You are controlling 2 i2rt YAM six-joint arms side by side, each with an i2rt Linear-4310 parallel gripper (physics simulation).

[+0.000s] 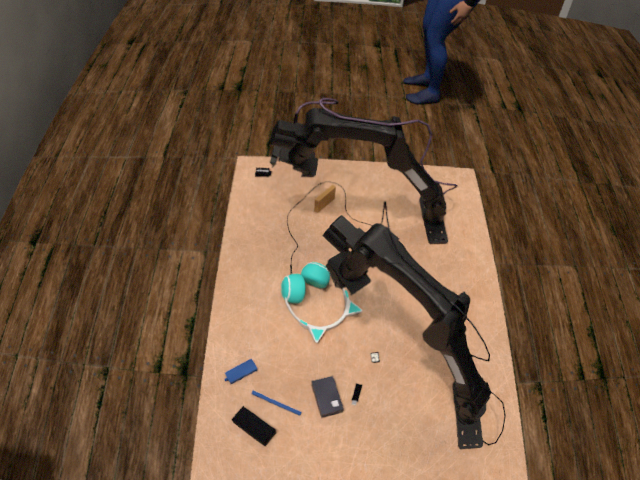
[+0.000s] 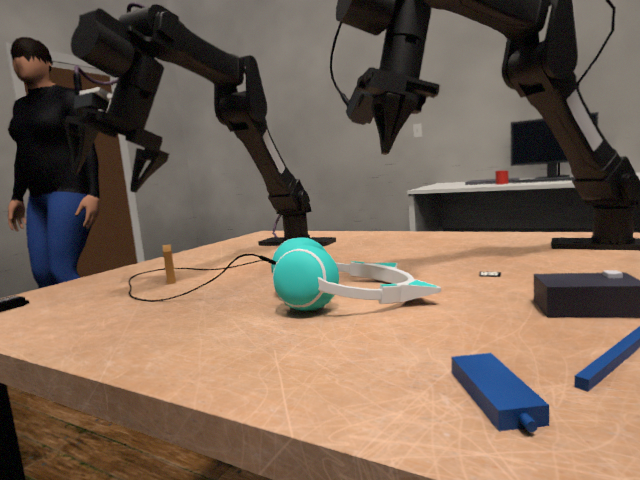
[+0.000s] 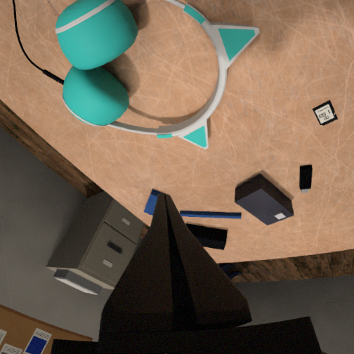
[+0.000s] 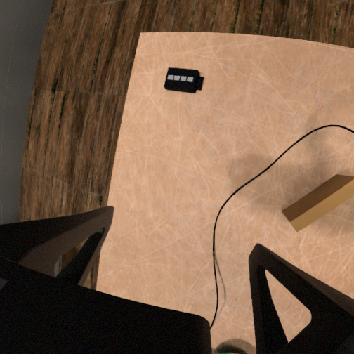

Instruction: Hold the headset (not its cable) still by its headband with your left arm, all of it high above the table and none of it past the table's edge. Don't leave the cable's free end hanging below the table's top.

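Seen in the pictures: left gripper, fingertip midpoint: (image 1: pixel 337 285) (image 2: pixel 385 154); right gripper, fingertip midpoint: (image 1: pixel 287 170) (image 2: pixel 105 183); left arm's base at its link origin: (image 1: pixel 467 414) (image 2: pixel 612 246); right arm's base at its link origin: (image 1: pixel 432 220).
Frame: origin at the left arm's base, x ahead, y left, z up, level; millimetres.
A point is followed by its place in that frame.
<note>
The teal and white headset (image 1: pixel 293 289) @[x 492, y -348, z 80 mm] (image 2: pixel 303 279) @[x 524, y -354, z 53 mm] (image 3: pixel 97 37) lies on the table, its cat-eared headband (image 2: pixel 356 293) @[x 495, y -297, z 31 mm] (image 3: pixel 221 82) away from the earcups. The black cable (image 2: pixel 178 295) @[x 512, y -593, z 10 mm] (image 4: pixel 214 250) runs from an earcup (image 1: pixel 315 275) @[x 431, y -396, z 83 mm] in a wide loop over the table, around a small wooden block. Its free end is hidden or too thin to make out near the left arm. My left gripper (image 2: pixel 385 151) @[x 378, y -295, z 199 mm] (image 3: pixel 162 199) is shut and empty, well above the table near the headband. My right gripper (image 2: pixel 105 181) @[x 527, y -705, z 189 mm] (image 4: pixel 184 233) is open and empty, high near the table's far left corner.
The wooden block (image 1: pixel 325 198) @[x 402, y -721, z 45 mm] (image 2: pixel 169 266) @[x 432, y -698, z 32 mm] stands inside the cable's loop. A black adapter (image 1: pixel 262 172) @[x 626, y -860, z 14 mm] (image 4: pixel 182 80) lies near the corner. A blue stick (image 1: pixel 240 370) @[x 630, y -120, z 15 mm], blue rod (image 1: pixel 276 403) @[x 527, y -31, z 10 mm], black block (image 1: pixel 253 425) @[x 583, y 41, z 34 mm], dark box (image 1: pixel 327 396) @[x 392, y -47, z 36 mm] and memory card (image 1: pixel 374 357) @[x 258, y -177, z 2 mm] lie nearer the front.
</note>
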